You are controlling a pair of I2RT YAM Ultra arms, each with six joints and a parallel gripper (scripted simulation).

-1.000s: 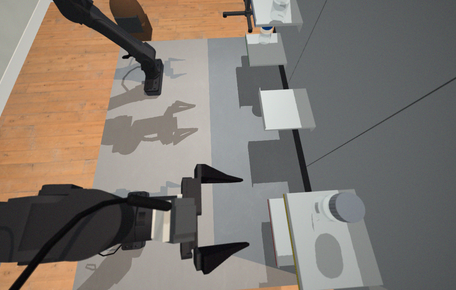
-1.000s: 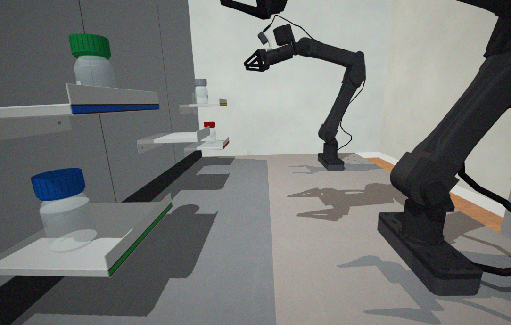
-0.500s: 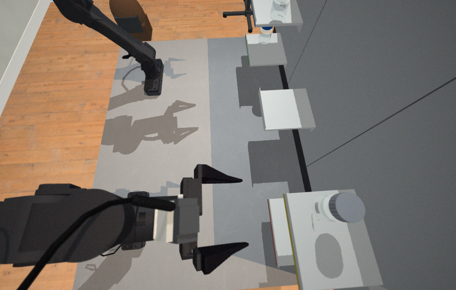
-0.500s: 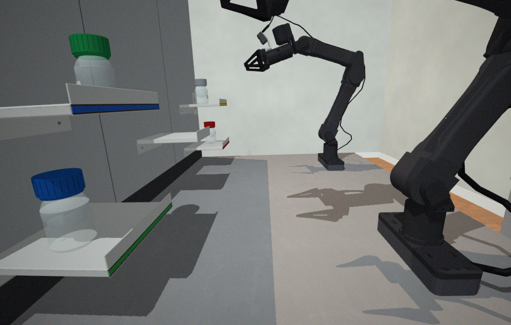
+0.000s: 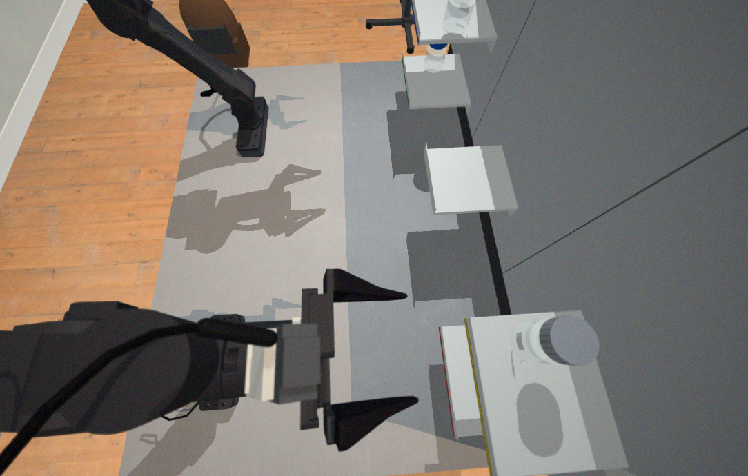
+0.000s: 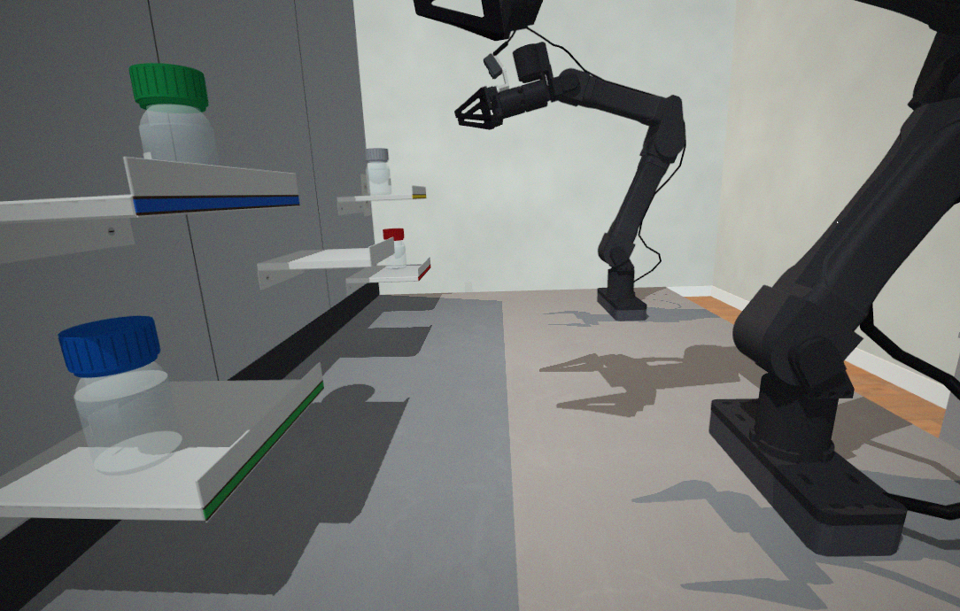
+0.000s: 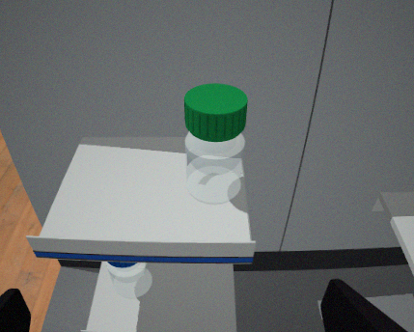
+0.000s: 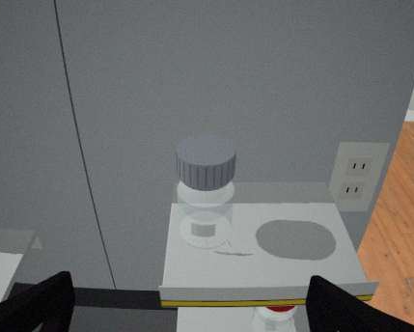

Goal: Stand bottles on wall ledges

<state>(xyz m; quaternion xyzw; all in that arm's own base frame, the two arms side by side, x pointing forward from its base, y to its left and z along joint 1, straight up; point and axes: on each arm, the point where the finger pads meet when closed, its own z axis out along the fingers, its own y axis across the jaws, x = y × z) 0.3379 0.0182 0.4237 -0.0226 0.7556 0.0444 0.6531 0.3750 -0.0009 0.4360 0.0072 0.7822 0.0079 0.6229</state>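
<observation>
Right now the grey-capped bottle is 200 mm ahead of my right hand and 120 mm below it. Round my right hand: green-capped bottle 190 mm ahead, 670 mm to the left, 120 mm below; then blue-capped bottle 180 mm ahead, 780 mm to the left, 310 mm below.
</observation>
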